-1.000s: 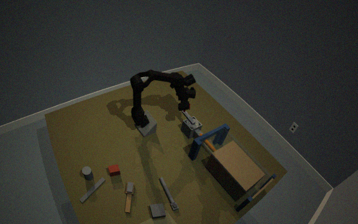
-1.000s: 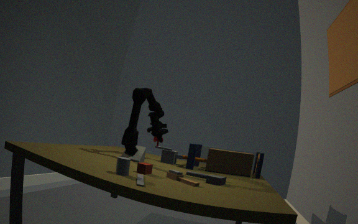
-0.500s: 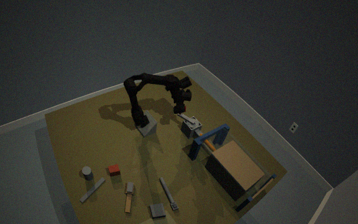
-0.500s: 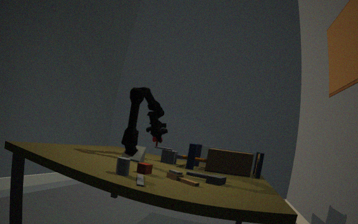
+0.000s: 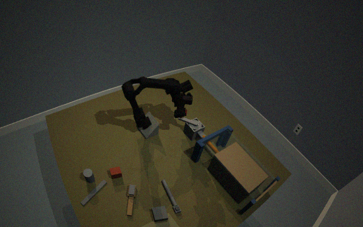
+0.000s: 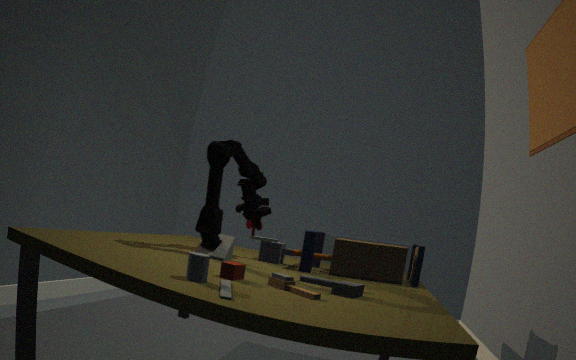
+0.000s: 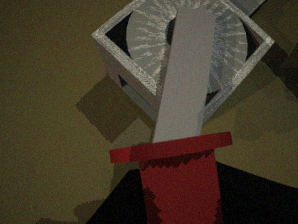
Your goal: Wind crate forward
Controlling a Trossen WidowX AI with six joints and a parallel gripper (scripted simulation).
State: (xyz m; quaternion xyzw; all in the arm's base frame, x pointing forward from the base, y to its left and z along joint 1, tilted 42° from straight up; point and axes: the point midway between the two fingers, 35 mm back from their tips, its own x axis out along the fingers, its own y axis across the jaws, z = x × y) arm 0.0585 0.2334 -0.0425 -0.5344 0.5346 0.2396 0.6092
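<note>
The grey crank handle lies 30 mm below my gripper tip, 20 mm ahead of it and 10 mm to the left of it. From my gripper tip the other things lie so: wooden-handled tool: 490 mm to the right, 360 mm ahead, 120 mm below; grey winch: 100 mm below, 50 mm ahead, 40 mm to the left; red grip: 10 mm to the right, 10 mm behind.
</note>
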